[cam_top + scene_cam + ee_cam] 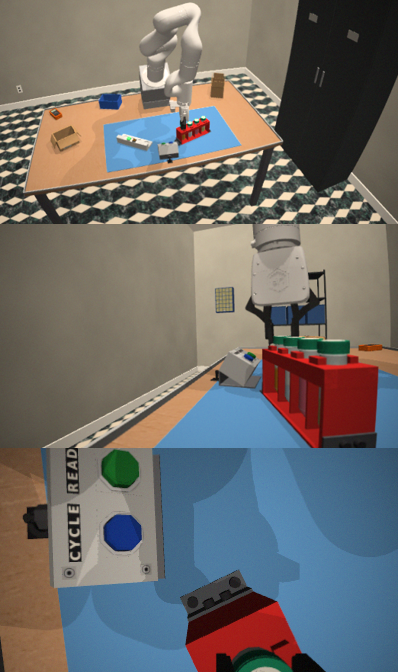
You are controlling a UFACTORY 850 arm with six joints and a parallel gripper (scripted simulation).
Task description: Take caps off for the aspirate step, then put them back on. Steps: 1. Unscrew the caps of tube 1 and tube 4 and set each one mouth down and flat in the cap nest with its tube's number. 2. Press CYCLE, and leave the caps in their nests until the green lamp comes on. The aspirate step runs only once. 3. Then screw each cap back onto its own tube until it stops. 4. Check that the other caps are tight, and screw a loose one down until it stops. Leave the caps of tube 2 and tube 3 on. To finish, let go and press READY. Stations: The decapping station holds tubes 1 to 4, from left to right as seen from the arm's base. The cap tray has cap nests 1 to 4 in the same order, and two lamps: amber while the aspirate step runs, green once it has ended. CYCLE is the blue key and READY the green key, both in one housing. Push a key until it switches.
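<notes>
Right now the tube cap is 1 cm below my hand. The rest, counted from my hand: green cap: 6 cm behind, 14 cm to the left, 1 cm below; then key housing: 10 cm ahead, 11 cm to the right, 7 cm below; then blue cycle key: 8 cm ahead, 9 cm to the right, 6 cm below.
</notes>
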